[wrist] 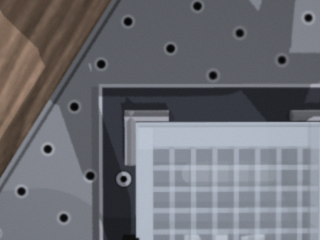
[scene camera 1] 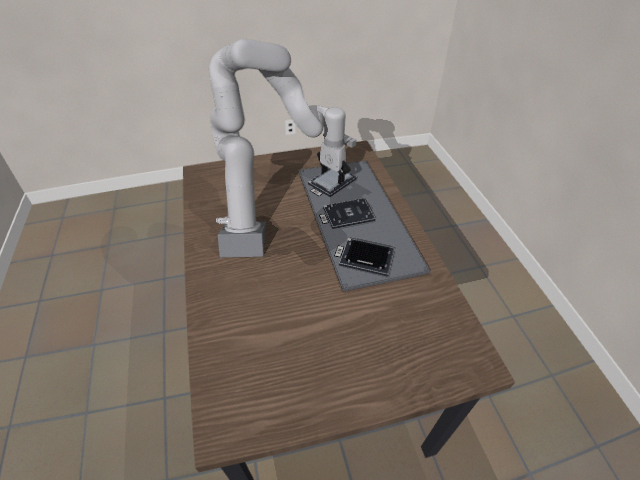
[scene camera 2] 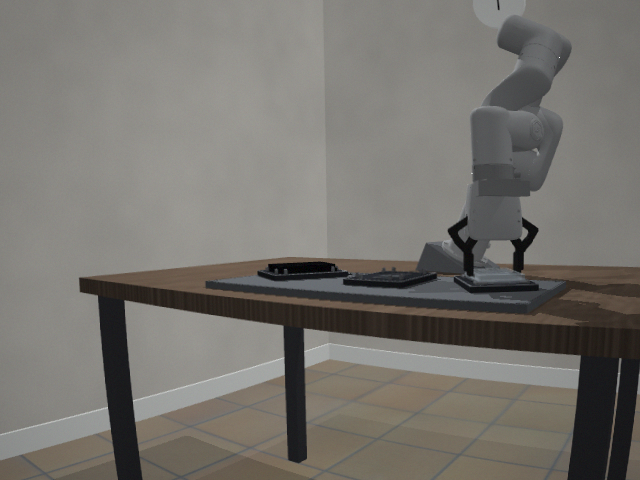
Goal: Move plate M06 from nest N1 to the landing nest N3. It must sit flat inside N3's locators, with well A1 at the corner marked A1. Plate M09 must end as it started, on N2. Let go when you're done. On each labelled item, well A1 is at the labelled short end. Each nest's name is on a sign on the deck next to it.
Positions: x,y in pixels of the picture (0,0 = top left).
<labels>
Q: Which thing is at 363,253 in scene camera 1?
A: A black well plate.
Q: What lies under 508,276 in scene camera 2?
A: A clear well plate.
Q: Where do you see a clear well plate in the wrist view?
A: At 176,162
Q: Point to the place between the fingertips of the gripper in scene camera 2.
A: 493,275
</labels>
